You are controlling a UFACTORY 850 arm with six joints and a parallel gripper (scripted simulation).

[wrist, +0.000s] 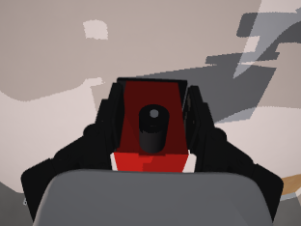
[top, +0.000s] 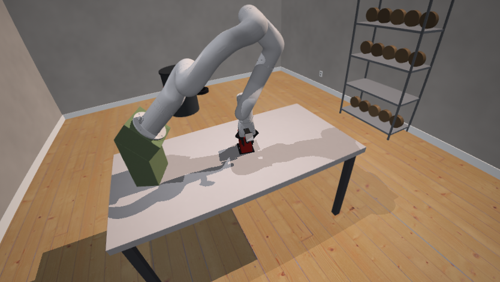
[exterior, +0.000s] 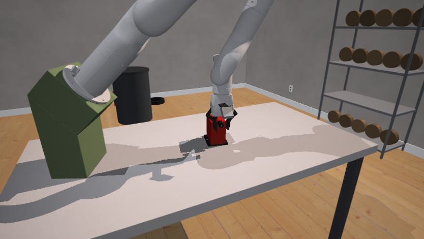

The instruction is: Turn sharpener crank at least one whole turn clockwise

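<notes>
Right now my hand is 1 cm to the right of the black crank knob and 1 cm short of it. From my hand the other things lie so: crank: 2 cm to the left, 1 cm below, 1 cm ahead.
</notes>
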